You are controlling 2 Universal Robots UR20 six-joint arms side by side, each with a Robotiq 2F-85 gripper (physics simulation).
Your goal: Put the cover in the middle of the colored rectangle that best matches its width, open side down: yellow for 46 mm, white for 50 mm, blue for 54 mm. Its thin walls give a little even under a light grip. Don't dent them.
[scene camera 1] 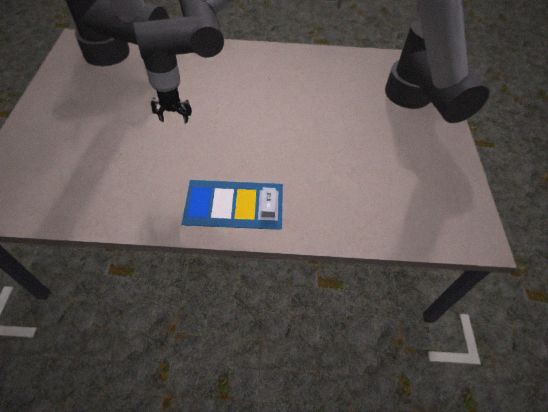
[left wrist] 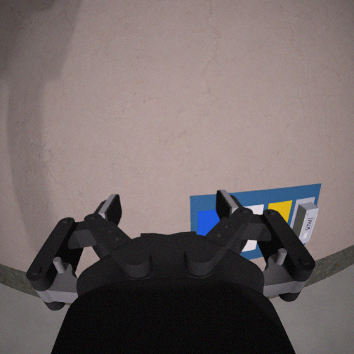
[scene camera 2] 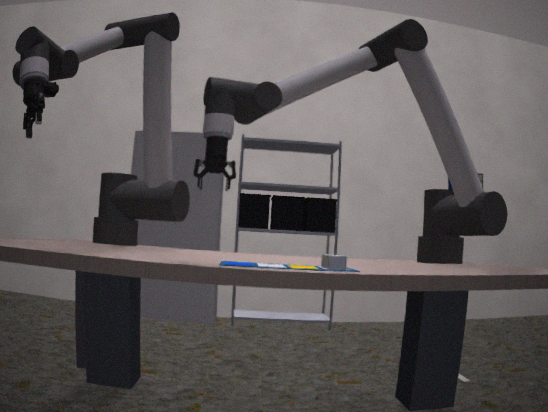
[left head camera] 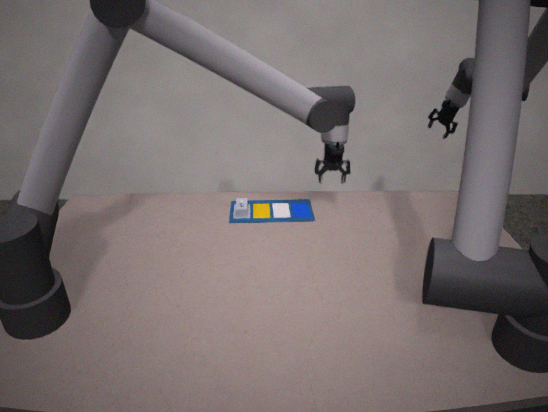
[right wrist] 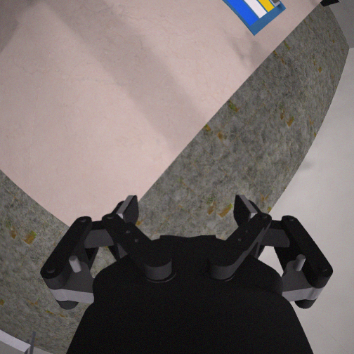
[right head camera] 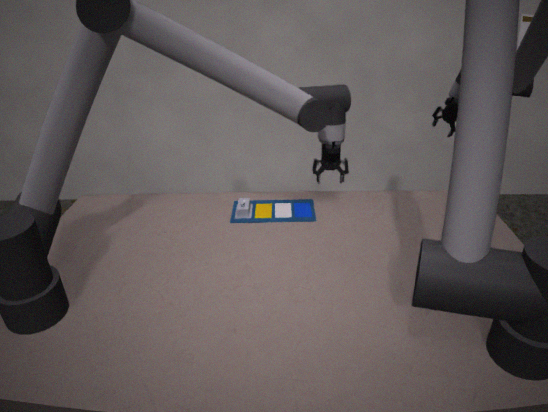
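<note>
The cover [left head camera: 242, 211] [right head camera: 243, 210] [scene camera 1: 268, 202] [scene camera 2: 334, 262] [left wrist: 307, 225] is a small pale grey box with dark marks on its upper face. It stands at one end of the blue mat [left head camera: 270, 221] [scene camera 1: 235, 184], beside the yellow rectangle [left head camera: 261, 210] [scene camera 1: 245, 204]. The white rectangle [left head camera: 281, 210] [scene camera 1: 222, 203] and blue rectangle [left head camera: 301, 210] [scene camera 1: 199, 202] follow. No opening shows on the cover. My left gripper [left head camera: 332, 180] [scene camera 1: 173, 120] [scene camera 2: 214, 187] [left wrist: 167, 202] is open, pointing down, high above the table. My right gripper [left head camera: 438, 131] [scene camera 2: 33, 129] [right wrist: 186, 205] is open and higher, far from the cover.
The mat lies near the edge of the table [scene camera 1: 300, 125] farthest from the arm bases. In scene camera 2 a shelf rack [scene camera 2: 290, 146] stands behind the table. In the right wrist view, floor [right wrist: 240, 135] shows beyond the table's edge, beneath my right gripper.
</note>
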